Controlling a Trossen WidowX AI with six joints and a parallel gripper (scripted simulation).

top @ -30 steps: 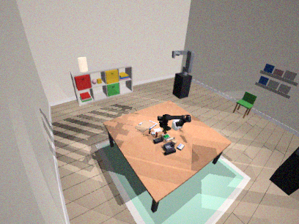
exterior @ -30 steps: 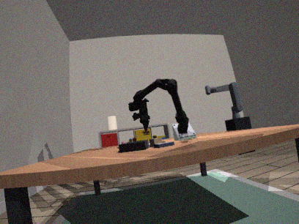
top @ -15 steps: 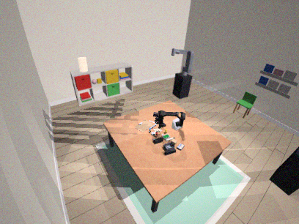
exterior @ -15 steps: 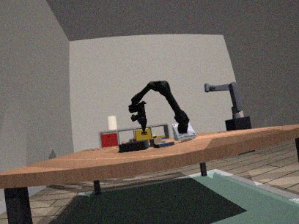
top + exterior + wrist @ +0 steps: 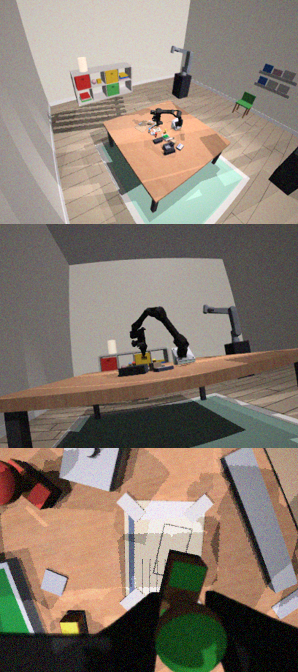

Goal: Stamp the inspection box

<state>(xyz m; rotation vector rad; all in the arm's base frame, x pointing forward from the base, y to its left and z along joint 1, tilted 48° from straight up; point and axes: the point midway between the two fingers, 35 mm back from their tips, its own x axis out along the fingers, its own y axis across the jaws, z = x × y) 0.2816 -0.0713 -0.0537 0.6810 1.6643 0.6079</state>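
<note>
Right now my gripper tip is 1 cm to the right of the pale card and 10 cm above it. Also, from my gripper tip: grey block: 9 cm ahead, 5 cm to the left, 8 cm below; PASS stamp: right at my gripper tip; grey strip: 1 cm ahead, 8 cm to the right, 9 cm below.
</note>
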